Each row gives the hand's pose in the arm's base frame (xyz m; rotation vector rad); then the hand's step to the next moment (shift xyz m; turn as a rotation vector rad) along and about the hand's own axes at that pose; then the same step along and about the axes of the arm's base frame.
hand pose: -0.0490 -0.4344 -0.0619 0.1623 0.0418 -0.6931
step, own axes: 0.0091 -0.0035 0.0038 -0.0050 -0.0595 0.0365
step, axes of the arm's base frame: 0.0047 -0.0090 0.0024 -0.0424 -0.0478 0.0284
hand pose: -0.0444 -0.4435 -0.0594 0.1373 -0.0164 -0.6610
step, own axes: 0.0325 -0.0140 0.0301 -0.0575 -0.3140 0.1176
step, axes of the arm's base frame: 0.0153 -0.0345 0.0270 -0.2441 -0.2242 0.0766
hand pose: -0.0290 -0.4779 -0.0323 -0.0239 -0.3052 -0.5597
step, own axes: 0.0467 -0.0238 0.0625 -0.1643 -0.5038 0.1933
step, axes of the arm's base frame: 0.0076 -0.0379 0.0718 -0.4509 -0.3219 0.1063
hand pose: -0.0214 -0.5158 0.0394 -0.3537 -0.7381 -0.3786
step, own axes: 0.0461 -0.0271 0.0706 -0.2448 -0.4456 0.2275
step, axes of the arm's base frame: -0.0219 -0.0023 0.0858 -0.4990 -0.2393 0.0628
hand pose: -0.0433 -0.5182 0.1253 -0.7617 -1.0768 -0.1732
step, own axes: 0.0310 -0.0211 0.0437 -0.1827 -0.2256 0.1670
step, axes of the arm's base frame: -0.0269 0.0193 0.0471 -0.3191 -0.1015 -0.0047
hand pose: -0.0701 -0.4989 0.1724 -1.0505 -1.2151 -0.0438
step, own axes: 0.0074 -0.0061 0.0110 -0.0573 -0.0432 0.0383
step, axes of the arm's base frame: -0.0084 0.0076 0.0092 -0.0748 -0.0260 -0.0184
